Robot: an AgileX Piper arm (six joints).
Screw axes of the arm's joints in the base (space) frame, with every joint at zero. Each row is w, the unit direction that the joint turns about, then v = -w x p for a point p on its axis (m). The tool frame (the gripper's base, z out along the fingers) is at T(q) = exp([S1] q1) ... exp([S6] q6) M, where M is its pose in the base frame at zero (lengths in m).
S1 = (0, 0, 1, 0, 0, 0)
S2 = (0, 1, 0, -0.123, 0, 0)
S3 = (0, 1, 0, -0.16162, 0, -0.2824)
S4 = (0.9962, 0, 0.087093, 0, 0.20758, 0)
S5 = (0, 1, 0, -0.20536, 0, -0.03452)
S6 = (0.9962, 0, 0.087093, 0, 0.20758, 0)
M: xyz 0.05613 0 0.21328 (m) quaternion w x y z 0.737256 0 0.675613 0
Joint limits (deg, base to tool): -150..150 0..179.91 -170..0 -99.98..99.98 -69.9..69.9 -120..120
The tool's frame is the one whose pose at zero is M.
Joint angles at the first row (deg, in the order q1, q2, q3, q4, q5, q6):
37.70 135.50 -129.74 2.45 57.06 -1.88
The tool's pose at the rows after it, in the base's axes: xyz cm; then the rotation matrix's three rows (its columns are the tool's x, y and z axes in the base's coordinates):
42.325, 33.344, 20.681; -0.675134, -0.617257, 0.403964; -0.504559, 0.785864, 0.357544; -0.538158, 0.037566, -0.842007
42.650, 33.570, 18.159; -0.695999, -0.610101, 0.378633; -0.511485, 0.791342, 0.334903; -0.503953, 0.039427, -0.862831
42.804, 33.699, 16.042; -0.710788, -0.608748, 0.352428; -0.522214, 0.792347, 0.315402; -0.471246, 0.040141, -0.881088
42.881, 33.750, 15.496; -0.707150, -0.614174, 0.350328; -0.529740, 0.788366, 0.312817; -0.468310, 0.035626, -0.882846
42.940, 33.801, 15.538; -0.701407, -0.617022, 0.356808; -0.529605, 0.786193, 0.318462; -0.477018, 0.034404, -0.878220
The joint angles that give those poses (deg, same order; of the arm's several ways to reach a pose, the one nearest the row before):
37.90 138.88 -129.74 2.43 53.28 -0.50
37.90 141.59 -129.74 2.28 52.86 0.00
37.90 143.83 -129.74 2.33 52.76 0.00
37.90 144.44 -129.75 2.29 52.37 -0.46
37.90 144.43 -129.75 2.34 51.81 -0.70

